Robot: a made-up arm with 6 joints. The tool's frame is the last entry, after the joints. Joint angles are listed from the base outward.
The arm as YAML. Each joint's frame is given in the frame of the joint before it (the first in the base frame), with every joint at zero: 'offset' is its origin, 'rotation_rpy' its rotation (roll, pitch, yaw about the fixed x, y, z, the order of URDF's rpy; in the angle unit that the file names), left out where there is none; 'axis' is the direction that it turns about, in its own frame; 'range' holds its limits. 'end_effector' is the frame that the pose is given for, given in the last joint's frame.
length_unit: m
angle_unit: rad
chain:
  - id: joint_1
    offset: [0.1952, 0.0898, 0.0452]
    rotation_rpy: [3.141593, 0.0, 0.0]
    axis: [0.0, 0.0, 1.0]
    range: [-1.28, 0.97]
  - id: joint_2
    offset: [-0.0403, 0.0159, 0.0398]
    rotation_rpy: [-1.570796, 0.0, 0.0]
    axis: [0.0, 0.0, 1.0]
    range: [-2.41, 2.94]
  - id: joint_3
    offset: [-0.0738, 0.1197, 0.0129]
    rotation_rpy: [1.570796, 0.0, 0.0]
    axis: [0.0, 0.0, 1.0]
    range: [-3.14, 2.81]
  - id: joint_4
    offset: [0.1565, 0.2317, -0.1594]
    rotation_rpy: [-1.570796, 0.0, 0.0]
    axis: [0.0, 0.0, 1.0]
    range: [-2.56, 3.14]
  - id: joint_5
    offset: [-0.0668, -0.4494, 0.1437]
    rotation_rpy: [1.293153, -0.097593, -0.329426]
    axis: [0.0, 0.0, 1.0]
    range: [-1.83, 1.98]
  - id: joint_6
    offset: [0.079, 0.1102, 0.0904]
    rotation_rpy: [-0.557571, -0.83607, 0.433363]
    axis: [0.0, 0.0, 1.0]
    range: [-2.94, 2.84]
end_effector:
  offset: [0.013, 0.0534, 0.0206]
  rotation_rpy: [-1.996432, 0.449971, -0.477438]
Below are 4 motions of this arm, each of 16 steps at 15 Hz.
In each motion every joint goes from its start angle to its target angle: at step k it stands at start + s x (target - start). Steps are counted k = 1, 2, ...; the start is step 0. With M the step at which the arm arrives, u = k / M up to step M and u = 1 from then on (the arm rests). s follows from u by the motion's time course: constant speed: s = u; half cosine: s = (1 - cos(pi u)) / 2; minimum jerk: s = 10 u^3 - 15 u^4 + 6 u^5.
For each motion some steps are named. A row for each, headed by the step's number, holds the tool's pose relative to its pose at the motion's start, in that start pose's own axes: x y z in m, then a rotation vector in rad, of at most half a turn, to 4 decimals.
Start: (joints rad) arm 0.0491 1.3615 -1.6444 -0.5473 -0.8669 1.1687
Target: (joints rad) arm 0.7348 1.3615 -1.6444 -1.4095 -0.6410 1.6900
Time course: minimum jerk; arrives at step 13
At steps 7, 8, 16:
7: -0.3507 0.0357 0.0129 -0.0973 0.6063 -0.1943
8: -0.4204 0.0440 0.0700 -0.1461 0.7542 -0.2085
16: -0.5159 0.0519 0.2423 -0.2685 1.0651 -0.1829

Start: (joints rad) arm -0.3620 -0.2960 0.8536 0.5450 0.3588 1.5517
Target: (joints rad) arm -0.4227 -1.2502 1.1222 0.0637 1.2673 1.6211
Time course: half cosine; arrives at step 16
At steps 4, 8, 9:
4: 0.0252 -0.0678 0.0428 -0.1923 -0.1067 -0.0544
8: 0.0852 -0.1833 0.2153 -0.5941 -0.4746 -0.2031
9: 0.0962 -0.2002 0.2757 -0.6847 -0.6007 -0.2474

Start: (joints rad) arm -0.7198 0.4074 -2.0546 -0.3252 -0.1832 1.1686
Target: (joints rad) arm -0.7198 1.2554 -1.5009 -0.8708 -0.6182 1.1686
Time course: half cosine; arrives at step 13
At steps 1, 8, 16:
1: -0.0074 -0.0067 0.0006 -0.0121 0.0102 -0.0067
8: -0.4206 -0.1398 0.1078 -0.3614 0.4764 -0.3953
16: -0.6213 -0.0643 0.1574 -0.3788 0.6562 -0.6264

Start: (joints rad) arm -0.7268 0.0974 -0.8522 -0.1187 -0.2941 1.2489
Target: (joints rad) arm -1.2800 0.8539 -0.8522 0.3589 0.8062 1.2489
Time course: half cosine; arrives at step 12
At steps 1, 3, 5, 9, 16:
1: 0.0068 0.0001 0.0074 -0.0008 -0.0260 -0.0131
3: 0.0526 0.0051 0.0655 0.0112 -0.2236 -0.1087
5: 0.1083 0.0296 0.1703 0.1101 -0.5566 -0.2571
9: 0.1322 0.1285 0.3800 0.6459 -1.1241 -0.4926
16: 0.1167 0.1649 0.4347 0.8846 -1.2245 -0.5372

